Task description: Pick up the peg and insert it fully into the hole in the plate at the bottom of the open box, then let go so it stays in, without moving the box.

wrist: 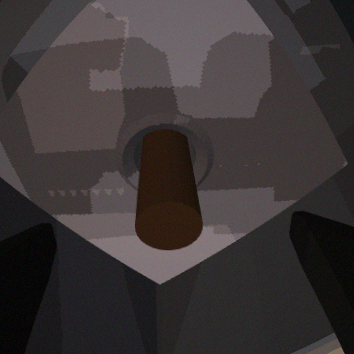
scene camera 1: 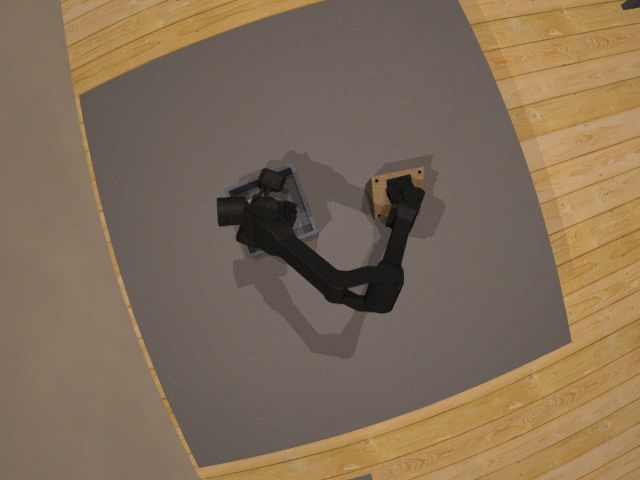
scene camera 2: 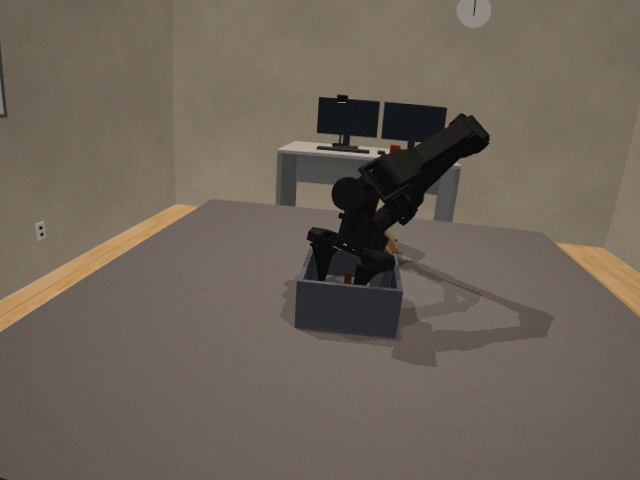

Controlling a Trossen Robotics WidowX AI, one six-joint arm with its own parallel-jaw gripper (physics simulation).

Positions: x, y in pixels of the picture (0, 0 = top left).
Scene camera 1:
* my gripper: 257, 207
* grey-blue box: 304, 226
